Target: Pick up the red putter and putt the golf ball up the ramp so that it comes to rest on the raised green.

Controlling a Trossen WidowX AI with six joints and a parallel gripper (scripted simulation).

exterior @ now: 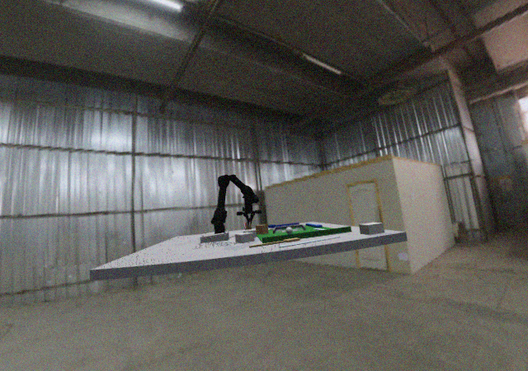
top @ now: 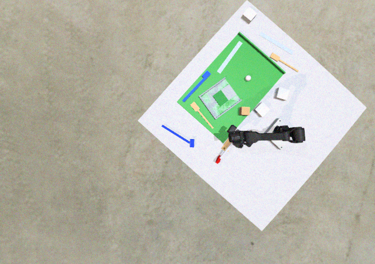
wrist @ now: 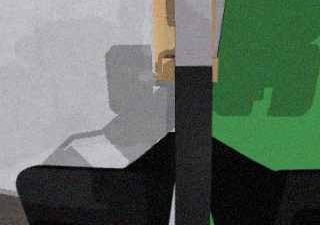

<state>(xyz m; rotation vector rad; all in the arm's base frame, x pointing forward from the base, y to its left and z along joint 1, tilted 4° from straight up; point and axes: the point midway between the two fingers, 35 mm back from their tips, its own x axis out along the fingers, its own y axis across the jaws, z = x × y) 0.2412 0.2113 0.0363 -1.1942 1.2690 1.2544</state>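
Right now the tan cube is 50 mm ahead of my gripper tip, 190 mm to the right of it and 40 mm below it. Round my gripper tip: white golf ball (170 mm ahead, 410 mm to the right, 50 mm below); green mat (240 mm ahead, 290 mm to the right, 70 mm below).
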